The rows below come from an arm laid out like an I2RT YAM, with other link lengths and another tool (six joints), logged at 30 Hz.
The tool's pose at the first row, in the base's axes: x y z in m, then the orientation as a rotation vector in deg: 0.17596, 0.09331, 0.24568, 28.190, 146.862, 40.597
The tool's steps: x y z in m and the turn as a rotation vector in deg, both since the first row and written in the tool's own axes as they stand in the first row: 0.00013, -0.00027, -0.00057, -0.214, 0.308, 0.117; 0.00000, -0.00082, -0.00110, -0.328, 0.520, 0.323; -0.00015, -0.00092, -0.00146, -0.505, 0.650, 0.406; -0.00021, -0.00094, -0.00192, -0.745, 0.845, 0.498; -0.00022, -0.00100, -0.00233, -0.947, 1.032, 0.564; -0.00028, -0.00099, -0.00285, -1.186, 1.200, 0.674; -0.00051, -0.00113, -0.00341, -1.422, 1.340, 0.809; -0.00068, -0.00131, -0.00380, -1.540, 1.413, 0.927; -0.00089, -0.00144, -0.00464, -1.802, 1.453, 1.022; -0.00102, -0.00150, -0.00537, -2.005, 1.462, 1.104; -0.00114, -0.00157, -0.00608, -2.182, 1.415, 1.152; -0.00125, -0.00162, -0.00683, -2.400, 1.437, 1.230
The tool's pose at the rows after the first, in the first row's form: 0.17551, 0.09292, 0.24593, 28.203, 147.038, 41.035; 0.17524, 0.09221, 0.24608, 28.387, 147.164, 41.338; 0.17517, 0.09192, 0.24635, 28.409, 147.194, 41.644; 0.17499, 0.09170, 0.24672, 28.406, 147.251, 42.058; 0.17478, 0.09148, 0.24700, 28.383, 147.321, 42.414; 0.17458, 0.09126, 0.24743, 28.410, 147.352, 42.823; 0.17447, 0.09082, 0.24786, 28.478, 147.354, 43.225; 0.17438, 0.09045, 0.24812, 28.578, 147.354, 43.445; 0.17411, 0.08992, 0.24876, 28.608, 147.254, 43.823; 0.17385, 0.08952, 0.24933, 28.647, 147.154, 44.109; 0.17359, 0.08913, 0.24988, 28.664, 147.019, 44.326; 0.17330, 0.08875, 0.25047, 28.689, 146.923, 44.634
